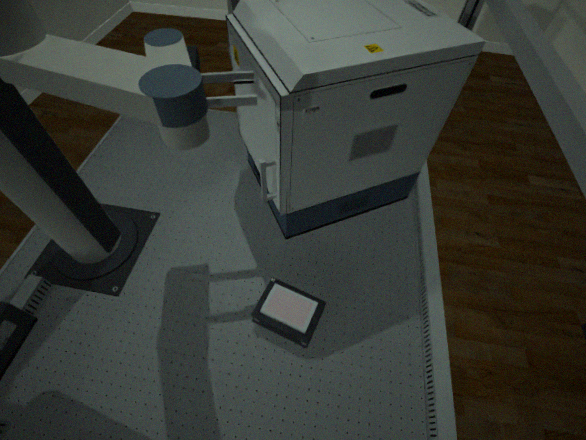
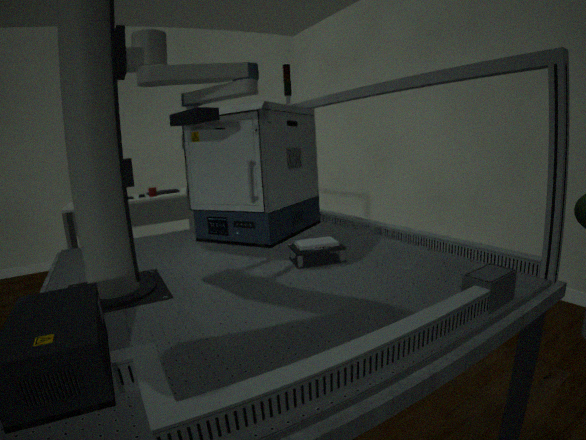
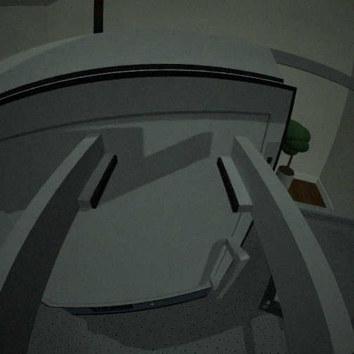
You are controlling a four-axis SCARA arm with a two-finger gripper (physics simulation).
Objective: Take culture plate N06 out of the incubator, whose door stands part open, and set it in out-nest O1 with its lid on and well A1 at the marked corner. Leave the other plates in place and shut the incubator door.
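The incubator (image 1: 350, 130) (image 2: 290, 165) stands at the back with its door (image 1: 257, 130) (image 2: 225, 165) (image 3: 165, 240) flush, or very nearly flush, with its front. Its inside and the plates in it are hidden. A lidded plate with a pinkish top (image 1: 289, 307) (image 2: 316, 243) sits flat in the dark nest (image 1: 280, 335) (image 2: 320, 259) in front of the incubator. Its label, well A1 and the nest's corner mark cannot be read. My gripper (image 1: 255, 88) (image 3: 166, 147) is shut with nothing between its still widely spaced fingers. The fingertips are at or close to the upper door face.
The door handle (image 1: 266, 181) (image 2: 253, 181) (image 3: 231, 267) sticks out below the fingers. The arm's column (image 1: 55, 200) (image 2: 97, 150) stands at the left. A dark box (image 2: 55, 355) is at the near left, and a small grey box (image 2: 492, 285) is at the right edge. Slotted ducts (image 2: 320, 365) line the table edges.
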